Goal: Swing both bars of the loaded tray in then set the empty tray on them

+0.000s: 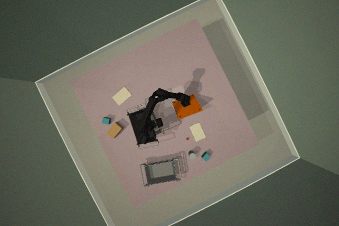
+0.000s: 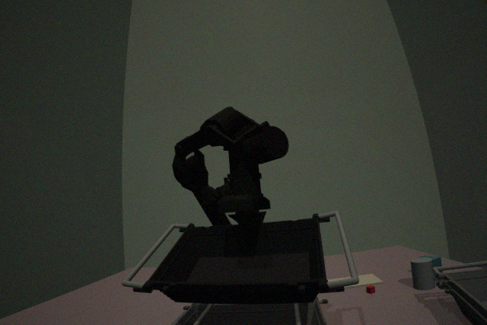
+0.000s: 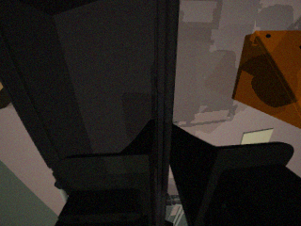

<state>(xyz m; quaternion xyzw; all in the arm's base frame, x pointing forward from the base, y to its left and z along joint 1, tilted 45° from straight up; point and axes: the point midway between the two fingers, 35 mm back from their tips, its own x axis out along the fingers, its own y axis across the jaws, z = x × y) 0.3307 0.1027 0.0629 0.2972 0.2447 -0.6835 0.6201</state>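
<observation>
Now: gripper tip 8 cm short of the black tray and 1 cm to the left of it. Round my gripper tip: small red cube 28 cm to the left, 21 cm behind, 17 cm below; then grey cylinder 41 cm to the left, 19 cm behind, 14 cm below; then tan block 34 cm ahead, 15 cm below, 6 cm to the right.
</observation>
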